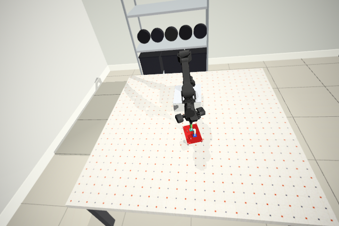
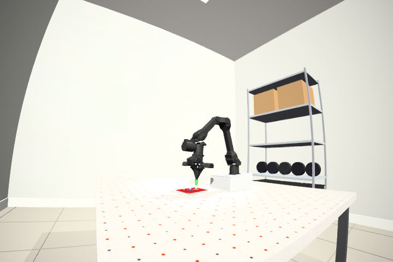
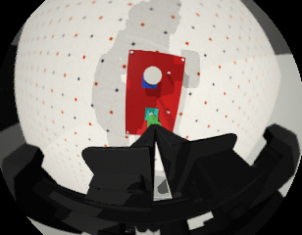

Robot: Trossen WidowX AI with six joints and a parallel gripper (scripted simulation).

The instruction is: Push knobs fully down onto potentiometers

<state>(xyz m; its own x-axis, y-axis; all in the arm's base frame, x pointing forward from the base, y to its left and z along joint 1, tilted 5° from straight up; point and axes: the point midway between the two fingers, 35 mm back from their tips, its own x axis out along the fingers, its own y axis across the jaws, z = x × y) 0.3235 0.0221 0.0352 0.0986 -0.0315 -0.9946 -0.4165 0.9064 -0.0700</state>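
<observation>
Right now my gripper tip is 5 cm short of the pale knob, 2 cm to the right of it and 1 cm above it. From my gripper tip the other things lie so: green knob (1 cm below).
</observation>
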